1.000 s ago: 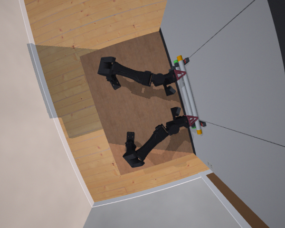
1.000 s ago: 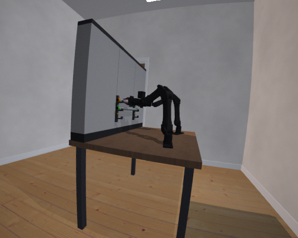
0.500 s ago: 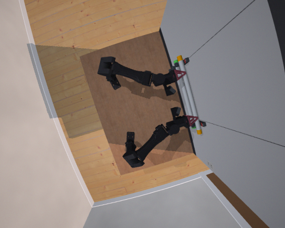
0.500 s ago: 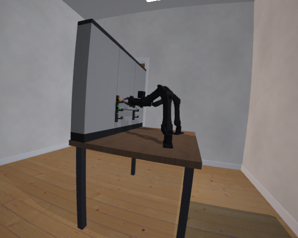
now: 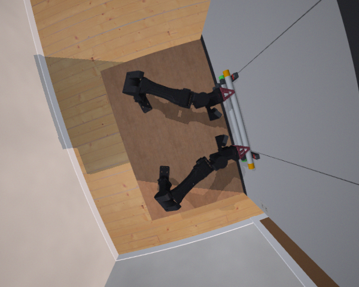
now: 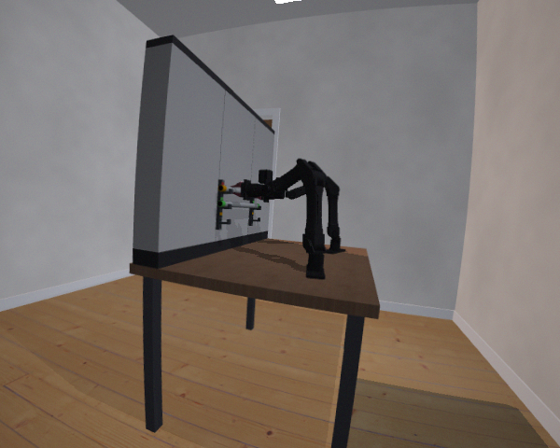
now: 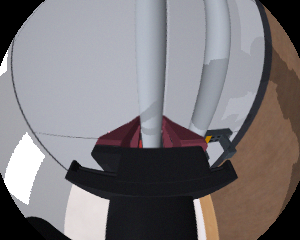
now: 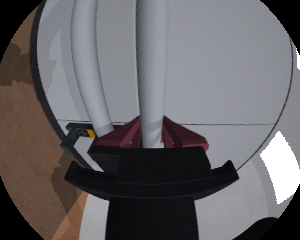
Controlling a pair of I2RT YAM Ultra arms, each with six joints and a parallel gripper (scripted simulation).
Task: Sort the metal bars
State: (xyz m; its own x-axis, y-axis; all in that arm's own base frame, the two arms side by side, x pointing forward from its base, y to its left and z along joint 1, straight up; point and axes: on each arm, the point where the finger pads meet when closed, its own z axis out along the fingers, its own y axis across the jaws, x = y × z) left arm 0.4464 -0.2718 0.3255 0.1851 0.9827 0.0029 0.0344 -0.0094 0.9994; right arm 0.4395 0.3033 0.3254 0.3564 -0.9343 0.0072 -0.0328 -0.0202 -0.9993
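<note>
Now: the metal bar 10 mm ahead of my left hand and 150 mm to the right of it. The rest, counted from my left hand: green-ended bar 10 mm ahead, 140 mm to the right, 80 mm below; grey wall panel 110 mm ahead, 120 mm to the right, 100 mm above.
Right now my right hand is 150 mm to the right of the metal bar. Round my right hand: green-ended bar 160 mm to the left, 80 mm below, 10 mm behind; then grey wall panel 170 mm to the left, 100 mm above, 90 mm ahead.
</note>
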